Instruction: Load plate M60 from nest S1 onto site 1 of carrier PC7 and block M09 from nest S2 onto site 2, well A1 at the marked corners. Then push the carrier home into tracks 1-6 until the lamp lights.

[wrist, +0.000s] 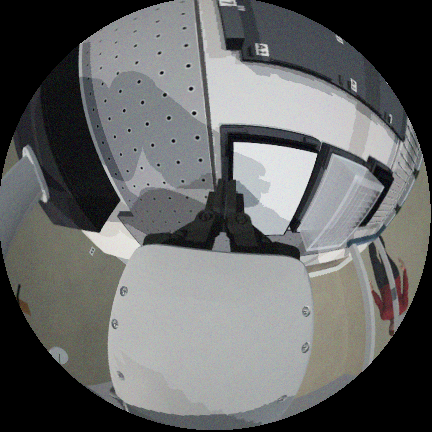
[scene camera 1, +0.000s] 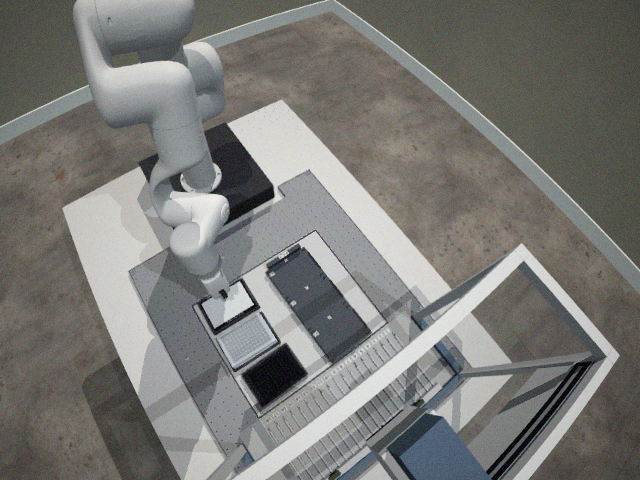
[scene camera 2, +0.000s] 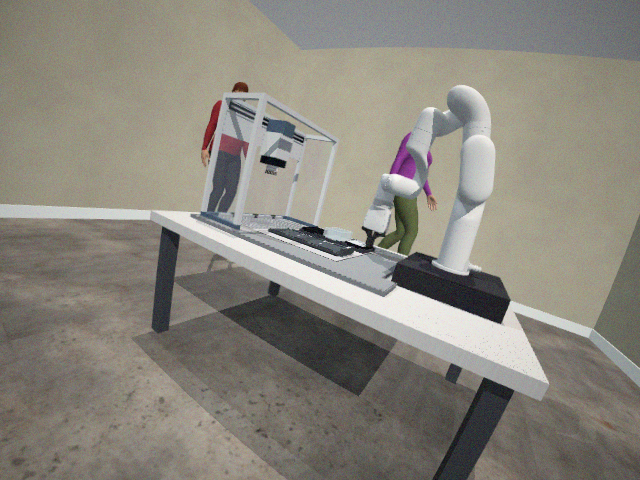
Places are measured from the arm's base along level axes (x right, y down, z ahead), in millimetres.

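Pixels of known places: gripper, between the fingertips: [wrist: 225,191] [scene camera 2: 368,246]; arm's base, origin of its link: [scene camera 1: 201,178] [scene camera 2: 449,268].
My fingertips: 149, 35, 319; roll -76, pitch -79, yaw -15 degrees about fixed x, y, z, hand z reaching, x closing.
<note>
Ahead of a thing's pixels: the offset from my fingertips to its top centre, as dx, dy, dz. "spot": to the spot under its first point. Level surfaces: height alone.
The dark grey carrier {-173, -5, +190} [scene camera 1: 330,302] [scene camera 2: 310,241] [wrist: 300,37] lies with its white corner marks showing and no labware on it. Beside it is a row of three nests. The one nearest the arm base has a black rim {spot: -48, +13, +47} [wrist: 270,134] around a flat white surface {spot: +7, -1, +66} [scene camera 1: 235,308] [wrist: 287,185]. The middle one holds a pale, translucent welled piece {+35, -28, +152} [scene camera 1: 248,341] [scene camera 2: 338,234] [wrist: 342,200]. The far one holds a black piece {+38, -1, +261} [scene camera 1: 273,374]. Nest names are not readable. My gripper [scene camera 1: 223,293] [scene camera 2: 370,248] [wrist: 225,191] is shut and empty, low at the base-side edge of the nearest nest. No lamp can be made out.
The numbered track deck {dy +25} [scene camera 1: 294,421] lies beyond the carrier and nests, under a white-framed enclosure [scene camera 1: 563,294] [scene camera 2: 251,165]. A blue-topped head {spot: -62, -435, +489} [scene camera 1: 439,449] [scene camera 2: 281,127] hangs inside it. The perforated grey plate {dy +25} [scene camera 1: 173,330] [wrist: 150,100] surrounds the work area. People stand behind the table.
</note>
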